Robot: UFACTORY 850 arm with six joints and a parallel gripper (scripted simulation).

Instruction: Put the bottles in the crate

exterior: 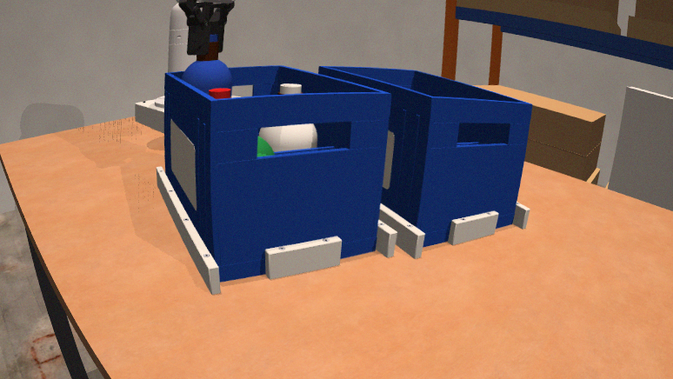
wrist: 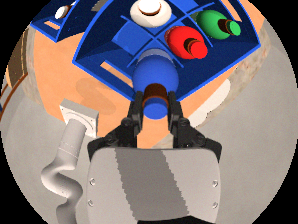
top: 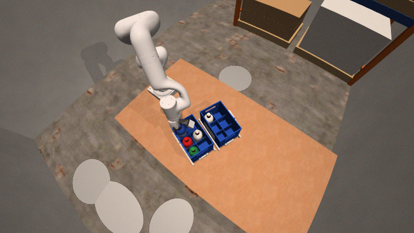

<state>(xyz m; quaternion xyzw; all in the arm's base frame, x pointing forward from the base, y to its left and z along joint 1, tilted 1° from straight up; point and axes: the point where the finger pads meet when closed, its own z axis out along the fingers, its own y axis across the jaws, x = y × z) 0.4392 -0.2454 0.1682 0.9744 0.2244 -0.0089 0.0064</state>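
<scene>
My hand is 70 mm above the blue-label bottle. Round my hand: white-label bottle (110 mm ahead, 60 mm to the left, 140 mm below); then green bottle (160 mm ahead, 60 mm to the right, 140 mm below); then red bottle (80 mm ahead, 30 mm to the right, 140 mm below).
</scene>
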